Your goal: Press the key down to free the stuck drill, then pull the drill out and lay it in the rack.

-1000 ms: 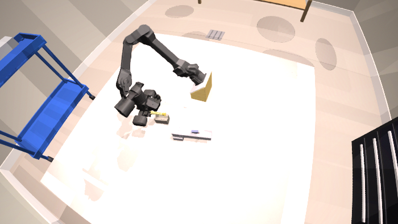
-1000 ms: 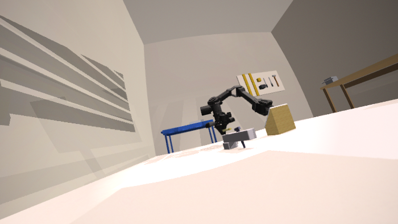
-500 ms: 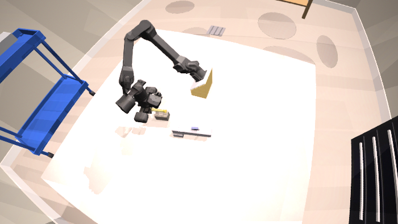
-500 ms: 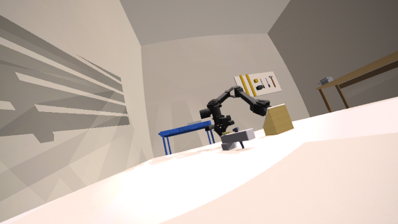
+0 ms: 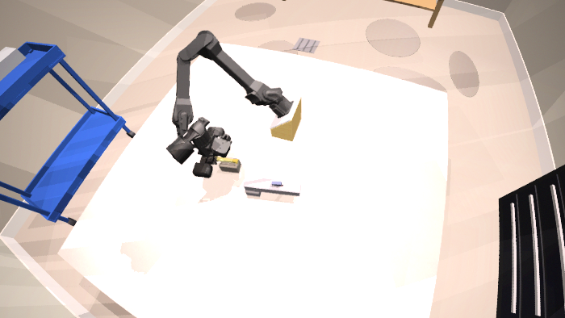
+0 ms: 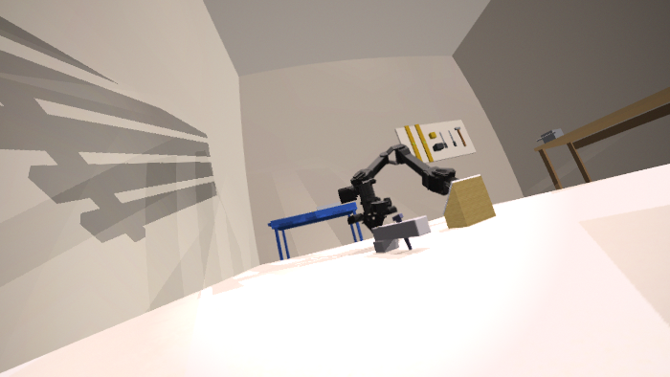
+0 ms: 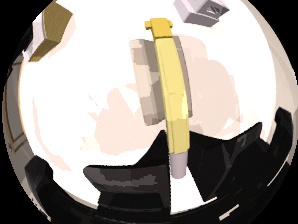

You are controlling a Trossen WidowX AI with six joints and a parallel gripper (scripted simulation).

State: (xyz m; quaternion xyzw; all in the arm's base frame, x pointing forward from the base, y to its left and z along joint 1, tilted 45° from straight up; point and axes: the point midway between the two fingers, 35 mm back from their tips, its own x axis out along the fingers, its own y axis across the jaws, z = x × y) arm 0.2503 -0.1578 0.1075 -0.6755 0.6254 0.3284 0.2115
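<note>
Right now my gripper tip is 10 mm past the yellow drill, 40 mm to the right of it and 30 mm below it. Round my gripper tip: tan rack 10 mm behind, 50 mm to the left, 10 mm below; pin 30 mm ahead, 250 mm to the left, 30 mm above; grey block 30 mm ahead, 230 mm to the left, 10 mm above.
</note>
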